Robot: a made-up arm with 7 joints. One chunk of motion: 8 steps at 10 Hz.
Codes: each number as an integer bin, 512 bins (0 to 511) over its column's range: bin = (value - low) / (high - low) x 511, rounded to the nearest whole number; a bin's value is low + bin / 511 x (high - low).
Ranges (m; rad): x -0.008..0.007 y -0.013..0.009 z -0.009..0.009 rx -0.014..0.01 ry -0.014..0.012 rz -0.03..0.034
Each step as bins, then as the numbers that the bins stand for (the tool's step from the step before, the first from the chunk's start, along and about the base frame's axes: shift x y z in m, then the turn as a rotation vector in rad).
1 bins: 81 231 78 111 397 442
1 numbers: -0.00562 -0.00305 -0.00625 -0.00879 0.00620 0.02536
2 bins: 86 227 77 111 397 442
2 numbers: -0.00548 -0.00323 -0.00629 -0.00879 0.00620 0.02536
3 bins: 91 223 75 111 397 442
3 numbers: -0.00533 -0.00340 -0.00636 -0.00879 0.00620 0.02536
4 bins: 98 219 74 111 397 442
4 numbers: -0.00512 -0.00357 -0.00639 -0.00879 0.00620 0.02536
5 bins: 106 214 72 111 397 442
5 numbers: -0.00489 -0.00379 -0.00646 -0.00879 0.00620 0.02536
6 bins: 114 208 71 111 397 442
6 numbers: -0.00465 -0.00405 -0.00650 -0.00879 0.00620 0.02536
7 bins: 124 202 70 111 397 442
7 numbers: -0.00436 -0.00430 -0.00653 -0.00879 0.00620 0.02536
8 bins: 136 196 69 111 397 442
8 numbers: -0.00401 -0.00456 -0.00657 -0.00879 0.00620 0.02536
